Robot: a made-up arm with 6 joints.
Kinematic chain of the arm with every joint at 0, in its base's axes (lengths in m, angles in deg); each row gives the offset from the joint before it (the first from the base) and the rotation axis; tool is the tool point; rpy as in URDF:
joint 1: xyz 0 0 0.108 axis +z
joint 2: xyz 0 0 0 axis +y
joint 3: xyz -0.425 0 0.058 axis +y
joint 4: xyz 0.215 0 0.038 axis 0.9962 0 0.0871
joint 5: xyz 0 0 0 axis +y
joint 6: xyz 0.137 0 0.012 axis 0.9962 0 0.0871
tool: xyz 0 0 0 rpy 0 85 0
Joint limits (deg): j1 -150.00..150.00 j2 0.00..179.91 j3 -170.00..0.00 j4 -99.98..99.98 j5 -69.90..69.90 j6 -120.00..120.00
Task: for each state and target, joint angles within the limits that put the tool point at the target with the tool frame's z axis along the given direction. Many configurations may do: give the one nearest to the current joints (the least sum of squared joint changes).
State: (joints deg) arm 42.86 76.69 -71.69 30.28 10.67 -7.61
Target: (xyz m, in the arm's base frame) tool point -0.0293 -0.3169 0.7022 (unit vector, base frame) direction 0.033 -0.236 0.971
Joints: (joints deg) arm 83.22 28.06 -91.72 6.10 -34.84 -7.61
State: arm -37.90 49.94 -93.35 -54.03 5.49 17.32
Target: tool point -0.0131 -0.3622 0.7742 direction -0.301 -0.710 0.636
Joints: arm -83.89 99.63 -140.48 -83.82 22.16 17.33
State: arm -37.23 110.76 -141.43 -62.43 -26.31 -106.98
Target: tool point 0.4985 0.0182 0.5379 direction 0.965 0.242 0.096
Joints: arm -2.37 102.44 -96.13 -67.28 -17.79 -106.98
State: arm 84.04 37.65 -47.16 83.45 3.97 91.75
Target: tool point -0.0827 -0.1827 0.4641 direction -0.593 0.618 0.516
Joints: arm 89.75 8.60 -47.36 84.92 36.73 91.75
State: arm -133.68 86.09 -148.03 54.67 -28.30 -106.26
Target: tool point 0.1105 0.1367 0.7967 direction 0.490 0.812 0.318
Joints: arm -149.85 79.14 -166.15 29.09 -69.70 -106.25
